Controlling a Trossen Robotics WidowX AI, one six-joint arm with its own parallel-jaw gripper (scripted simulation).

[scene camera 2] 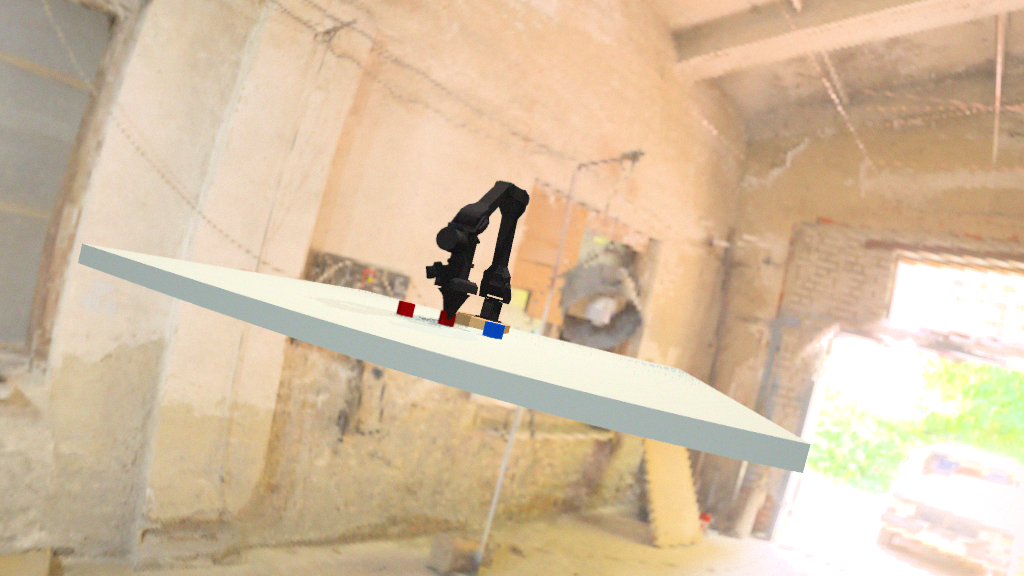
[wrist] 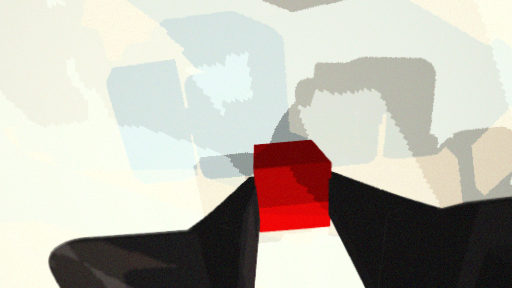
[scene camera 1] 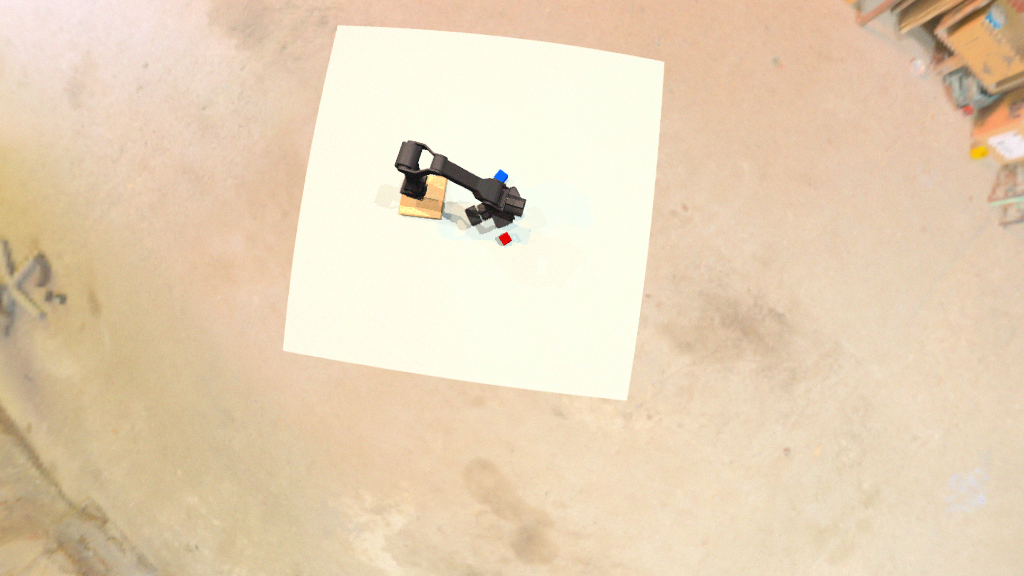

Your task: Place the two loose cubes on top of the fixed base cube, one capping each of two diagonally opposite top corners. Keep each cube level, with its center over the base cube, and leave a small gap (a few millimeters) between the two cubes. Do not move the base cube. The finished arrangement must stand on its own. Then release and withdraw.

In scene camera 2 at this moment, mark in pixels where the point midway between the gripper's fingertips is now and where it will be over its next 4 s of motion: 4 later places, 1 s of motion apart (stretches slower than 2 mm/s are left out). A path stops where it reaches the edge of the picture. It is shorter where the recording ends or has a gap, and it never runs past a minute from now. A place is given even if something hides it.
My gripper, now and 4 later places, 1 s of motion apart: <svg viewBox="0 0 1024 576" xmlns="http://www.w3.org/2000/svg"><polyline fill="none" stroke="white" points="446,318 454,286 474,288 491,303 490,312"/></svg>
